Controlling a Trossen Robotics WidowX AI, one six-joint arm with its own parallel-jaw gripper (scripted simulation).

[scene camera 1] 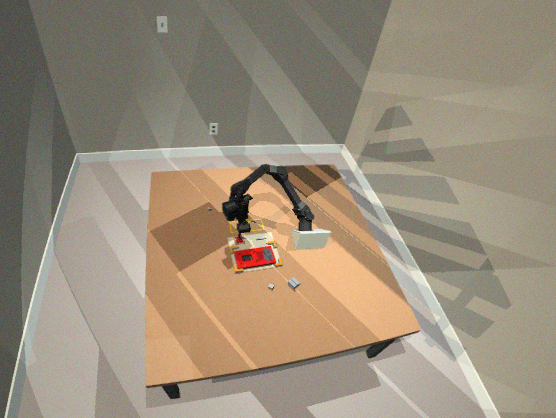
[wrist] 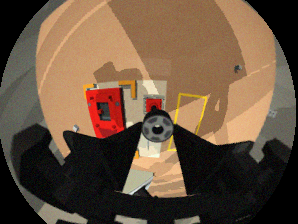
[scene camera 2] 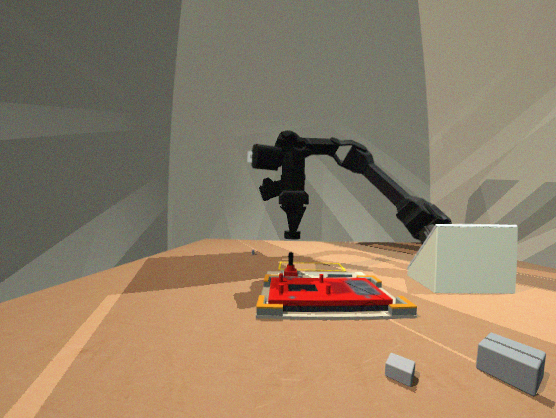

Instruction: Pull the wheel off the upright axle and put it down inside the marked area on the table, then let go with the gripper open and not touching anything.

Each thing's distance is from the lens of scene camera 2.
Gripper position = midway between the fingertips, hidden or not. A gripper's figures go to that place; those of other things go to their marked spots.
gripper (scene camera 2: pixel 292 234): 50 cm
red board (scene camera 2: pixel 320 294): 36 cm
